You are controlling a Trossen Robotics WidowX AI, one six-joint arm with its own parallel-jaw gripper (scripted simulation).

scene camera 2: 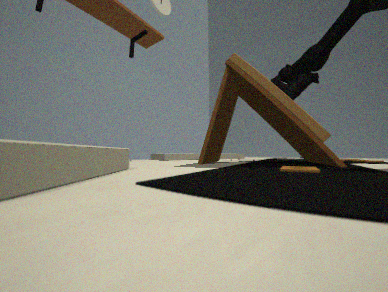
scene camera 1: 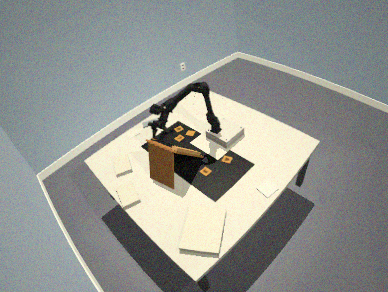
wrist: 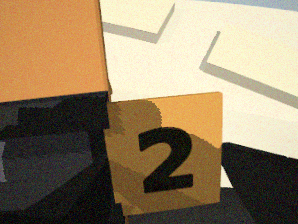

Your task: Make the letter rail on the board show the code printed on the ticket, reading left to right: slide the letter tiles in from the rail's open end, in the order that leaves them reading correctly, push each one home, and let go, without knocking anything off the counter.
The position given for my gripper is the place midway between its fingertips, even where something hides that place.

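Labels:
Letter tile (wrist: 165,152), carried by my gripper (wrist: 166,158).

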